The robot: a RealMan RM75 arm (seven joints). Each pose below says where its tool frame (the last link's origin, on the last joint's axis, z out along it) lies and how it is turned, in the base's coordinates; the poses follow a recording.
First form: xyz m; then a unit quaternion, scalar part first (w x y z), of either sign.
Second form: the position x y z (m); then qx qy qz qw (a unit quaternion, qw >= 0). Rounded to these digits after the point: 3 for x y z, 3 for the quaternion.
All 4 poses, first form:
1: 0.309 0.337 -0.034 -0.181 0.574 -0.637 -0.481
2: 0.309 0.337 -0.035 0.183 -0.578 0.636 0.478
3: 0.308 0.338 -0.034 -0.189 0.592 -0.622 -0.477
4: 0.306 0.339 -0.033 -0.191 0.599 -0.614 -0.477
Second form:
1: 0.309 0.337 -0.034 -0.574 0.637 0.481 0.181
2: 0.309 0.337 -0.035 -0.578 0.636 0.478 0.183
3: 0.308 0.338 -0.034 -0.592 0.622 0.477 0.189
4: 0.306 0.339 -0.033 -0.599 0.614 0.477 0.191
